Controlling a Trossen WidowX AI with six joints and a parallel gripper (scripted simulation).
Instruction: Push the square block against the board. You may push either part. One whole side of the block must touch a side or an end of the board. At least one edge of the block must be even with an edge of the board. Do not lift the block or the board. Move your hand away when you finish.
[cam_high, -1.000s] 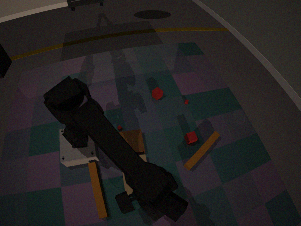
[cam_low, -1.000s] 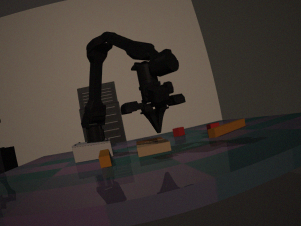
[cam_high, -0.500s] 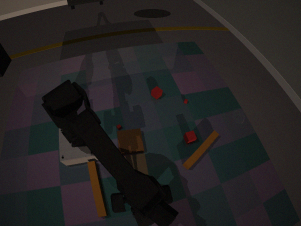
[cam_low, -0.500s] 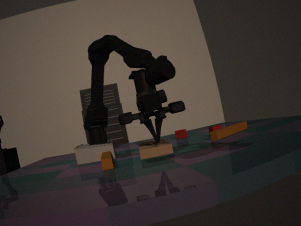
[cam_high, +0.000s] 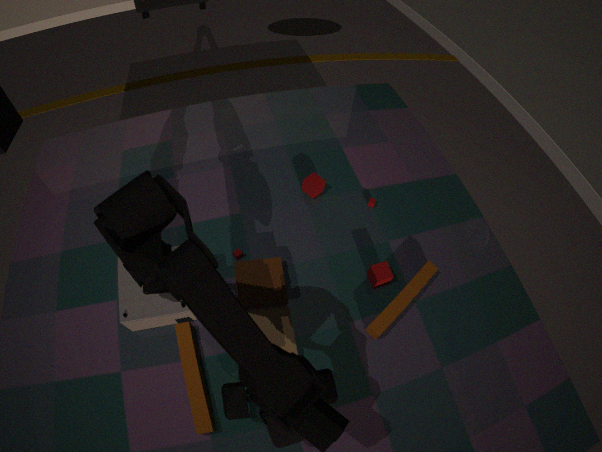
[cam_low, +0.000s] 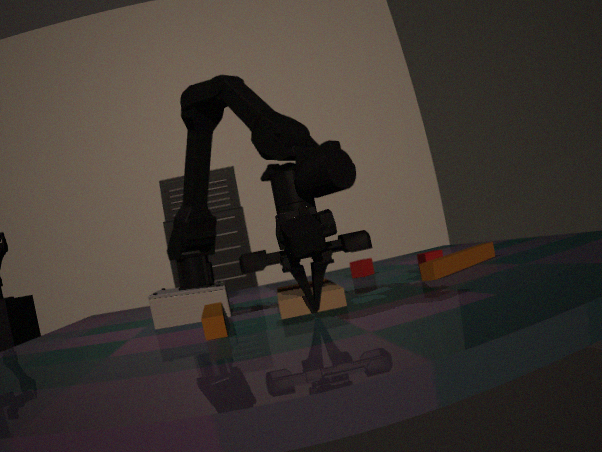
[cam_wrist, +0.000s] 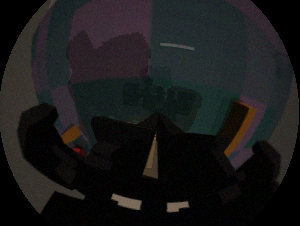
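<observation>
My gripper tip is now 10 cm to the right of the tan board and 1 cm below it. Round my gripper tip: brown square block: 24 cm to the left, 1 cm above.
</observation>
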